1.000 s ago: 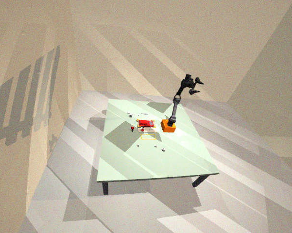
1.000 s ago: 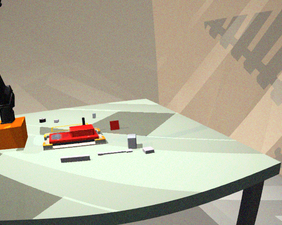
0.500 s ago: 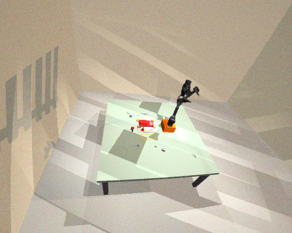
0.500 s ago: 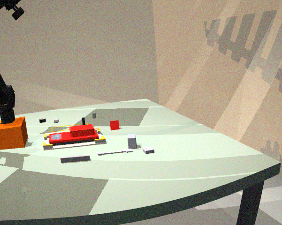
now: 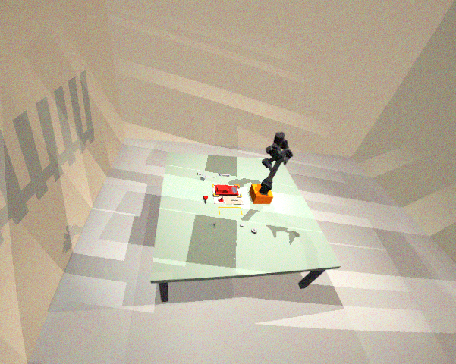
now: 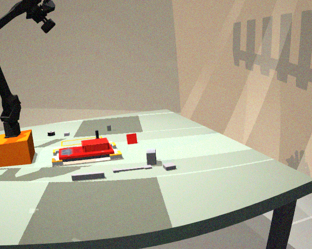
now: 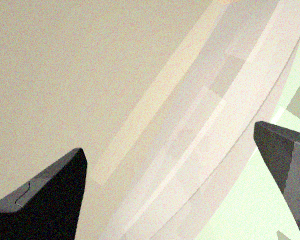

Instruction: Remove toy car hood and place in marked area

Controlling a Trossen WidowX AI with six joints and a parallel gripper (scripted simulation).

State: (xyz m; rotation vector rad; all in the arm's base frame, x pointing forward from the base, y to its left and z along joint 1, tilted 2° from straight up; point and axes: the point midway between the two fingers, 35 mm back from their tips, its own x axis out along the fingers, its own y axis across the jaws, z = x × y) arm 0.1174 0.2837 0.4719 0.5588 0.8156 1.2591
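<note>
Now: gripper tip 240 mm short of the red hood, 340 mm to the left of it and 530 mm above it.
</note>
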